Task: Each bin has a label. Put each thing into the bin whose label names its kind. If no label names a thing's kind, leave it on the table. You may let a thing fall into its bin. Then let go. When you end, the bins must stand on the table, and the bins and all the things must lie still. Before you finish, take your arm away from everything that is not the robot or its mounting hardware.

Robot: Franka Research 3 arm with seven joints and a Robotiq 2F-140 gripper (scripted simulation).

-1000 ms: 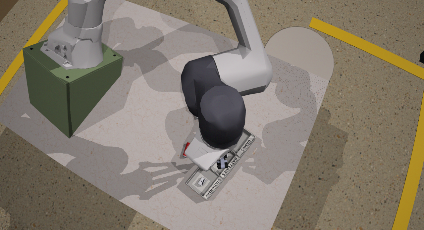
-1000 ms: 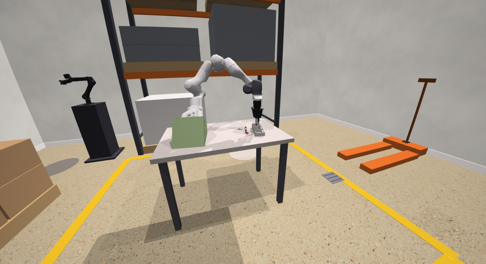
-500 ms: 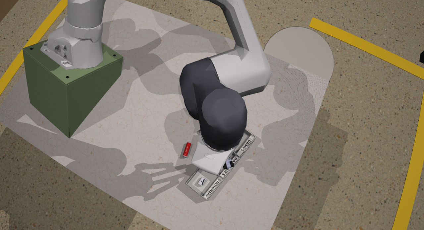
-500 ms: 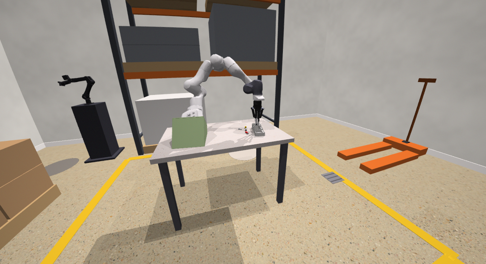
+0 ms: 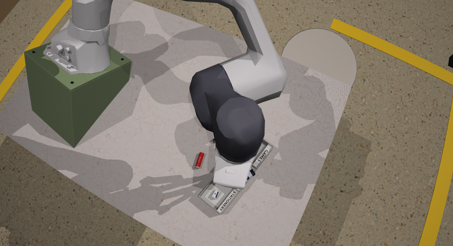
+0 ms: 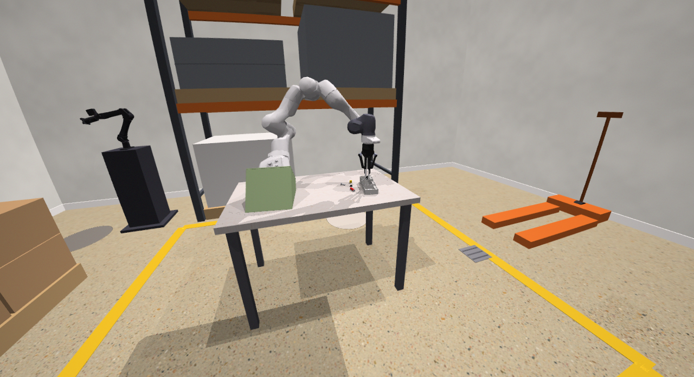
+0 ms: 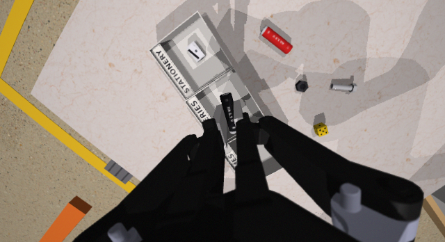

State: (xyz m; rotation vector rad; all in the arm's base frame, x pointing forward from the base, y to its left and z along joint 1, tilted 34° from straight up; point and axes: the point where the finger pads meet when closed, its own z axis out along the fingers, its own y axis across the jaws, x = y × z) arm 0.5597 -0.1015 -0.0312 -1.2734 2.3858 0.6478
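My hand is 30 mm above the black battery. Round my hand: black nut: 90 mm behind, 60 mm to the left, 100 mm below; then red battery: 110 mm behind, 10 mm to the right, 90 mm below; then yellow die: 70 mm behind, 140 mm to the left, 90 mm below.
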